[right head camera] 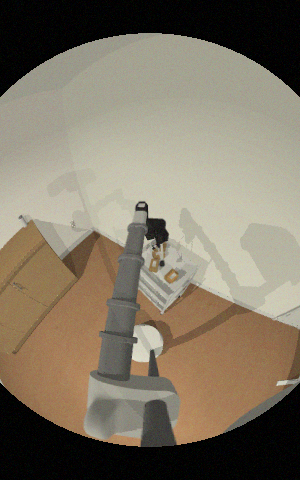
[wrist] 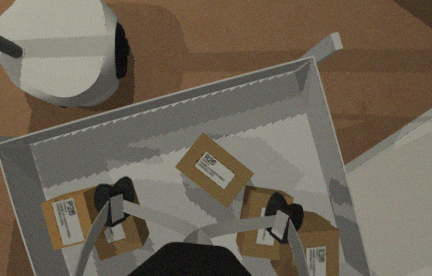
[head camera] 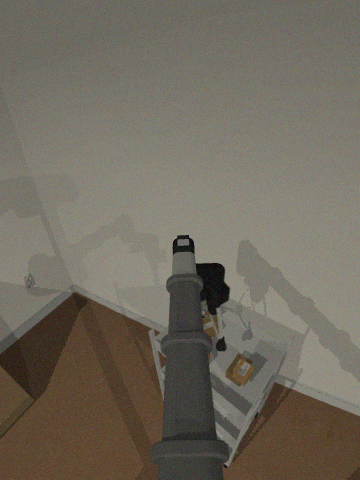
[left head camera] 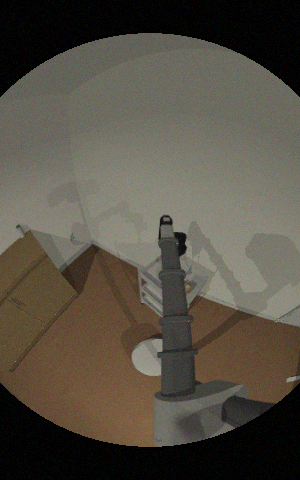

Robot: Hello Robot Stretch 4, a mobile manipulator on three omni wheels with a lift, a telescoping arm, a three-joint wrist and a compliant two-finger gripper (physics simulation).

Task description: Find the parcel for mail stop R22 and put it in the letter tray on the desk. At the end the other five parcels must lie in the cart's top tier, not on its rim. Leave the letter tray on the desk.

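Pixels of known places: gripper, fingertip midpoint: [right head camera: 157, 256] [wrist: 200, 201] [head camera: 210, 333]; robot's base, link origin: [right head camera: 142, 341] [left head camera: 152, 355].
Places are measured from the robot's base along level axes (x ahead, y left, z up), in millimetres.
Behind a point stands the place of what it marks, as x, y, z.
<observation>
My gripper [wrist: 200, 201] {601, -87, 793} [right head camera: 158, 255] {601, -87, 793} is open above the cart's top tier, its fingertips wide apart. In the wrist view, a parcel labelled R26 [wrist: 215, 170] {611, -62, 685} lies ahead of the gap between the fingers. A brighter parcel labelled P26 [wrist: 67, 223] {491, -198, 735} lies at the left against a brown parcel [wrist: 142, 235] {572, -194, 671}, whose label is mostly hidden by the left fingertip. The right fingertip covers part of another parcel [wrist: 252, 230] {699, -108, 685}. A further parcel [wrist: 327, 240] {768, -63, 735}, apparently labelled E26, lies beside it. No label reading R22 is legible. The letter tray does not show.
The white cart [wrist: 165, 99] {505, -15, 686} [head camera: 235, 345] {643, -206, 635} has raised rims and stands near the wall [head camera: 190, 125] {1061, -45, 1445}. A white round-topped body [wrist: 60, 75] {87, -91, 187} [right head camera: 147, 345] {-20, -56, 187} is close to the cart. Brown wooden furniture [left head camera: 30, 305] {203, 1196, 520} [right head camera: 35, 290] {217, 1188, 464} is at the left. The telescoping arm [head camera: 187, 395] {224, 0, 1208} blocks part of the cart.
</observation>
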